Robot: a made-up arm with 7 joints.
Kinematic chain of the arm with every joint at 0, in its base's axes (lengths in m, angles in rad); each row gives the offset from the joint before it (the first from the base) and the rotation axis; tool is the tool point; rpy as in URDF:
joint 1: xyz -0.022 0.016 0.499 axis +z
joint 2: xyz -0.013 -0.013 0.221 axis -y
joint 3: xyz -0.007 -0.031 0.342 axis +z
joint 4: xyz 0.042 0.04 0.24 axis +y
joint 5: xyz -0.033 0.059 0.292 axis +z
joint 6: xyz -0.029 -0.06 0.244 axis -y
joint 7: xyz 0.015 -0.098 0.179 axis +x
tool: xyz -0.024 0.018 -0.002 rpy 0 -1.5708 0
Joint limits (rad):
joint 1: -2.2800..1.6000
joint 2: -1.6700..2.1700
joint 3: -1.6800..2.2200
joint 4: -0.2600..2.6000
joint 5: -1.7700..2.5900
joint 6: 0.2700..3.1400
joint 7: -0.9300..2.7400
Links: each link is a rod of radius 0.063 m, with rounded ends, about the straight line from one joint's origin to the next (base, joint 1, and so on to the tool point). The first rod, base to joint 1, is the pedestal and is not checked.
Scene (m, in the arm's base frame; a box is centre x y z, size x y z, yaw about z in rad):
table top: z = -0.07
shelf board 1: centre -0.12 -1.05 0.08 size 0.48 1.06 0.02 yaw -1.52
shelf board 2: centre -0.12 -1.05 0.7 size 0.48 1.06 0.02 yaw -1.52
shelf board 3: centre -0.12 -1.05 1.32 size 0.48 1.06 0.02 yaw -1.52
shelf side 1: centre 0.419 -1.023 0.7 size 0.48 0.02 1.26 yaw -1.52
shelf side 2: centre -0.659 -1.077 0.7 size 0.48 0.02 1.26 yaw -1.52
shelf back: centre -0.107 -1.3 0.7 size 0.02 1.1 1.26 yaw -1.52
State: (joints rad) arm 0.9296 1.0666 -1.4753 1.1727 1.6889 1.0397 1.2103
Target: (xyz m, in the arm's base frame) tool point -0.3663 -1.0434 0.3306
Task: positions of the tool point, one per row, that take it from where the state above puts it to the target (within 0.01 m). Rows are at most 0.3 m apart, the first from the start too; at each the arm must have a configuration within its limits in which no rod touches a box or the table.
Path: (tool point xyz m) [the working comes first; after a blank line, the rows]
Joints at the target: 0.7197 1.7953 -1.6800 0.7152 1.4715 0.9156 1.2170
Straight joint move there: touches shelf board 2.

1: 0.1810 -0.7481 1.0427
2: 0.1583 -0.5508 1.0336
3: -0.0397 -0.6662 0.9061
4: -0.2211 -0.6967 0.7300
5: -0.3459 -0.6563 0.5292
6: -0.3902 -0.5750 0.3306
7: -0.4020 -0.7324 0.2899
8: -0.3974 -0.8906 0.2868
9: -0.3663 -1.0434 0.3306

